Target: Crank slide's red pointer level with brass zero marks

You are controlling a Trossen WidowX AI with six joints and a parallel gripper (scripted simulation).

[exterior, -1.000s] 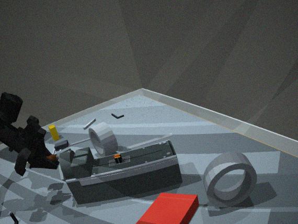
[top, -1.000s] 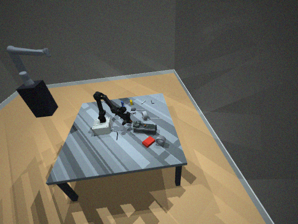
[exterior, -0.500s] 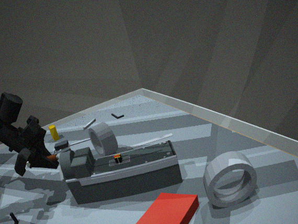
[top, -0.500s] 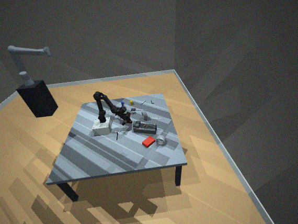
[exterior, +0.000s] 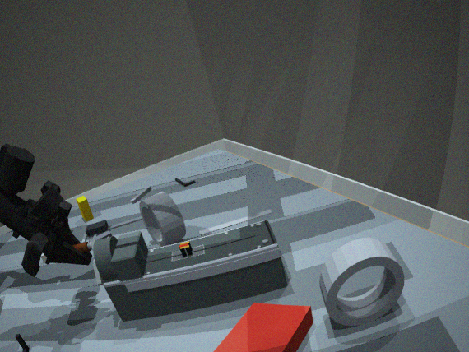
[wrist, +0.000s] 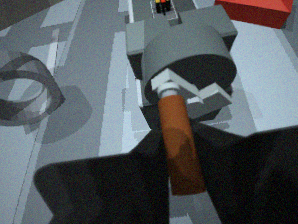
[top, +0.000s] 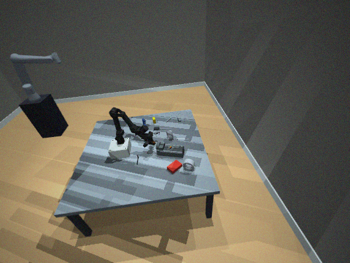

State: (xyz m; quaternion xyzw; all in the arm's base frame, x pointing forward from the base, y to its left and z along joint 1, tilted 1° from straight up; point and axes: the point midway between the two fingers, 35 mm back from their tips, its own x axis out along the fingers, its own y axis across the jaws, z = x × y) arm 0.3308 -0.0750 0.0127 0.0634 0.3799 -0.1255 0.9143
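Now: gripper tip 150 mm short of the red pointer, 60 mm to the left of it and 10 mm above it. The rest, counted from my gripper tip: brown handle 20 mm behind, 20 mm above; yellow block 530 mm to the left, 60 mm below, 30 mm behind; blue clamp 480 mm to the left, 150 mm behind, 40 mm below.
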